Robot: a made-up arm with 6 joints.
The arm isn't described. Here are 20 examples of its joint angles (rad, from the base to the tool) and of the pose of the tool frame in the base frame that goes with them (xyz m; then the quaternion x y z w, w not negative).
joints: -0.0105 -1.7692 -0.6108 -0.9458 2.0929 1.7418
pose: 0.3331 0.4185 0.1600 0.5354 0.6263 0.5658 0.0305
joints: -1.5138 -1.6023 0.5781 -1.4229 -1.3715 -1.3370
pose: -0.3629 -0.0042 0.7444 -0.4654 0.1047 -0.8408 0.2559
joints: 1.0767 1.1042 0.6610 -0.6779 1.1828 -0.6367
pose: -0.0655 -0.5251 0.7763 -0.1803 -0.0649 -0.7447 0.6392
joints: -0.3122 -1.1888 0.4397 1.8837 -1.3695 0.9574
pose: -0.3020 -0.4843 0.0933 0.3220 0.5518 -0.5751 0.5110
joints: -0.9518 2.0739 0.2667 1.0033 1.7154 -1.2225
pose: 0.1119 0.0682 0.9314 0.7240 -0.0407 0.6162 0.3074
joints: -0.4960 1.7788 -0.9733 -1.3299 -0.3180 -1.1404
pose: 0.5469 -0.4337 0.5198 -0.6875 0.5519 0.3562 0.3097
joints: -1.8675 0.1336 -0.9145 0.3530 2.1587 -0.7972
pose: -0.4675 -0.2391 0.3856 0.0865 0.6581 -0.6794 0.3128
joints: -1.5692 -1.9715 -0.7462 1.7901 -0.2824 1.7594
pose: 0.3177 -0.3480 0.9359 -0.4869 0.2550 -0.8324 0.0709
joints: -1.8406 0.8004 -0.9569 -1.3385 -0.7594 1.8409
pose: 0.0778 0.2145 1.2656 0.2074 0.0598 0.9634 0.1592
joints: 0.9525 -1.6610 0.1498 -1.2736 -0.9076 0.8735
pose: 0.8088 0.0165 0.4812 -0.5796 0.2279 -0.1000 0.7760
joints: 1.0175 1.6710 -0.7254 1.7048 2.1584 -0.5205
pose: 0.2223 0.4030 0.6702 -0.4323 -0.3035 0.4372 0.7280
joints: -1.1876 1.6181 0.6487 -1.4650 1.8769 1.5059
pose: 0.7140 -0.4058 0.5936 -0.5322 0.5796 -0.4433 0.4292
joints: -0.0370 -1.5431 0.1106 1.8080 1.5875 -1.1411
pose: -0.0678 -0.3735 0.1831 -0.4366 0.7000 0.1151 0.5532
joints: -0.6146 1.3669 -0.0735 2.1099 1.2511 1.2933
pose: -0.4686 -0.0437 0.4667 -0.6390 0.0189 0.7483 0.1772
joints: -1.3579 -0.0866 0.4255 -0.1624 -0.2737 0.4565
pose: 0.3722 0.2917 0.6552 -0.0465 0.0944 0.4262 0.8985
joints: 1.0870 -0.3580 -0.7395 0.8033 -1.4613 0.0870
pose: 0.2123 -0.3349 0.0395 0.5374 0.2844 -0.4685 0.6410
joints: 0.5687 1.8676 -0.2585 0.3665 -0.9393 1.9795
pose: 0.5435 0.0520 0.8507 0.3704 0.2053 0.6684 0.6115
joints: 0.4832 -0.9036 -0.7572 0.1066 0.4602 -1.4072
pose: 0.5225 0.0417 0.3788 -0.0747 -0.1081 0.4789 0.8680
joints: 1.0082 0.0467 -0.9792 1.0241 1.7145 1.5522
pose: 0.4957 -0.1027 0.1577 -0.9078 0.3823 -0.1483 0.0882
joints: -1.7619 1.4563 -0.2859 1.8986 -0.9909 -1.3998
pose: -0.0106 -0.4086 0.2983 0.1436 0.8233 0.2222 0.5022
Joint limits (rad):
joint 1: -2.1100..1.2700
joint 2: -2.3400..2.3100
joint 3: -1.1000..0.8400
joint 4: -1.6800..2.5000
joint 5: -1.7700..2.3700
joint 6: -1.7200..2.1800
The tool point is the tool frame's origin. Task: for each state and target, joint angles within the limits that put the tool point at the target. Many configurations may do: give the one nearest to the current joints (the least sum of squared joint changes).
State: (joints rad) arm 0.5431 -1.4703 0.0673 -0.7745 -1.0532 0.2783
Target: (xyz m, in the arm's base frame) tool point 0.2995 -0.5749 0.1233
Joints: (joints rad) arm 0.9561 -1.4665 -0.6881 0.0966 -1.1807 0.4878
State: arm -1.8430 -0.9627 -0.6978 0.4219 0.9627 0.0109
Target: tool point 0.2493 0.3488 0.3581
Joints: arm -1.5665 -1.3253 0.0097 0.4797 0.7528 0.2380
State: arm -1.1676 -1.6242 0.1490 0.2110 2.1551 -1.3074
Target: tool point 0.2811 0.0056 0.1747
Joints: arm -1.0748 -1.4561 0.0457 0.5835 2.0965 -1.6550
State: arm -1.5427 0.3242 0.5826 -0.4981 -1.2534 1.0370
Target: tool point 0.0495 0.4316 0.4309
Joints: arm -1.6526 0.3531 0.2757 -0.1116 -1.2915 1.1309
